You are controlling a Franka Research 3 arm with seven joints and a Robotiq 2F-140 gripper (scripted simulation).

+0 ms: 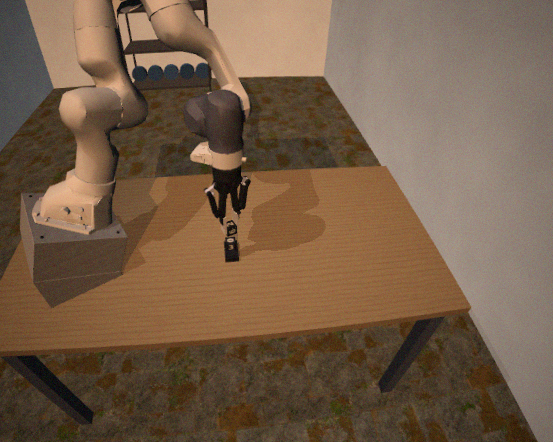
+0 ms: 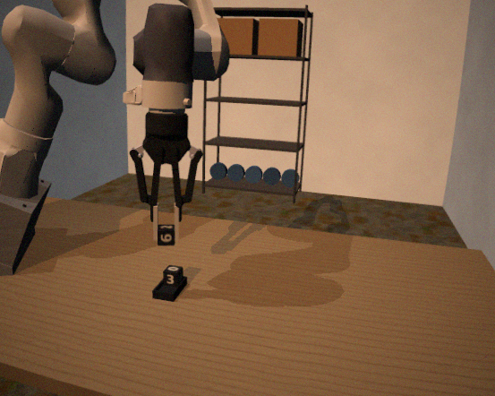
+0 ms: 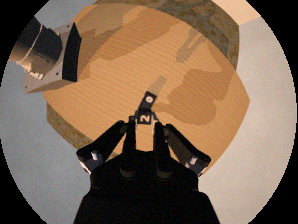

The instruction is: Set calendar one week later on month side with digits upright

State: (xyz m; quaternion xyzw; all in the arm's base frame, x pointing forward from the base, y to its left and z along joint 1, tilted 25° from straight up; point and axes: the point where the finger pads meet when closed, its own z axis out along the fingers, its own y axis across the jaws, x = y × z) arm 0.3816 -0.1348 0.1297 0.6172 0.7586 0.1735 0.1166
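Right now the cube is 3 cm below my hand. Also, from my hand: black calendar tray 2 cm to the left, 15 cm below.
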